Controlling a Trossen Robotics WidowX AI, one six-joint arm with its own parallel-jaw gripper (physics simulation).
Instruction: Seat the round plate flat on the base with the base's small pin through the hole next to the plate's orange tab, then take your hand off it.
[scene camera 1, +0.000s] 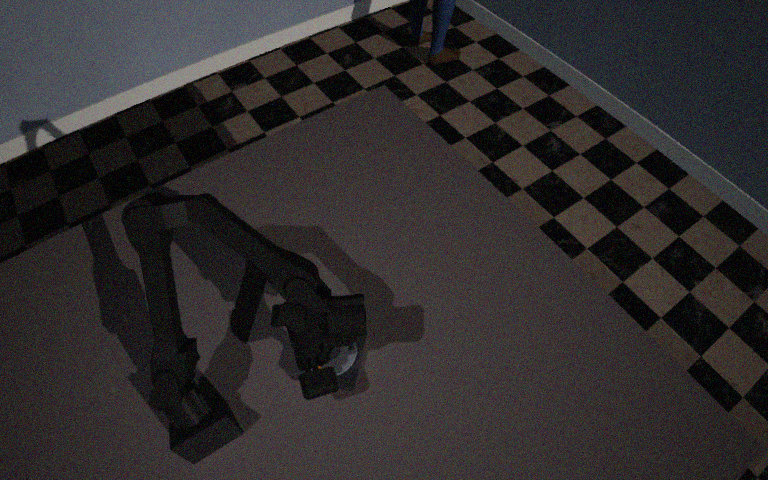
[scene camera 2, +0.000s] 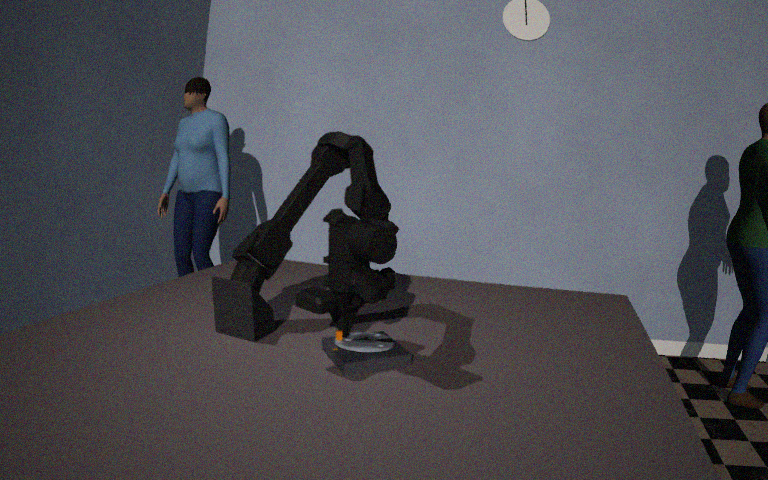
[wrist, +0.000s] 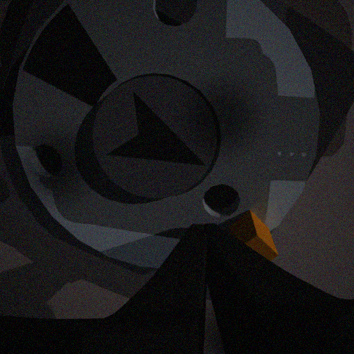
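Pixels of known places: gripper, fingertip midpoint: (scene camera 1: 313, 361) (scene camera 2: 344, 336); arm's base, link origin: (scene camera 1: 195, 421) (scene camera 2: 240, 292).
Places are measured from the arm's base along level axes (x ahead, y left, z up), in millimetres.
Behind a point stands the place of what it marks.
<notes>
The pale grey round plate (scene camera 1: 346, 360) @(x 288, y -8, z -46 mm) (scene camera 2: 368, 346) @(x 293, y -3, z -47 mm) (wrist: 165, 55) lies over the dark square base (scene camera 2: 390, 358) @(x 331, y 5, z -65 mm); whether it is fully flat I cannot tell. Its orange tab (scene camera 1: 320, 367) @(x 238, y 4, z -49 mm) (scene camera 2: 338, 336) @(x 232, y -1, z -42 mm) (wrist: 256, 237) is at the plate's left edge in scene camera 2. The round hole (wrist: 221, 200) next to the tab looks dark; no pin is discernible in it. A dark round disc (wrist: 155, 135) shows in the plate's middle. My gripper (scene camera 2: 346, 331) @(x 232, y 21, z -49 mm) (wrist: 202, 234) is shut and empty, its tips at the plate's edge beside the tab. In scene camera 1 the arm hides the fingertips and much of the base.
The arm's own mount (scene camera 1: 205, 433) @(x 12, y -35, z 18 mm) (scene camera 2: 233, 308) @(x 9, y -36, z -24 mm) stands on the brown table top (scene camera 1: 509, 367) @(x 571, y -167, z -86 mm) (scene camera 2: 254, 418) @(x 244, y -257, z -86 mm). A person in light blue (scene camera 2: 199, 150) and one in green (scene camera 2: 753, 198) stand beyond the table. Dark arm shadows fall around the plate.
</notes>
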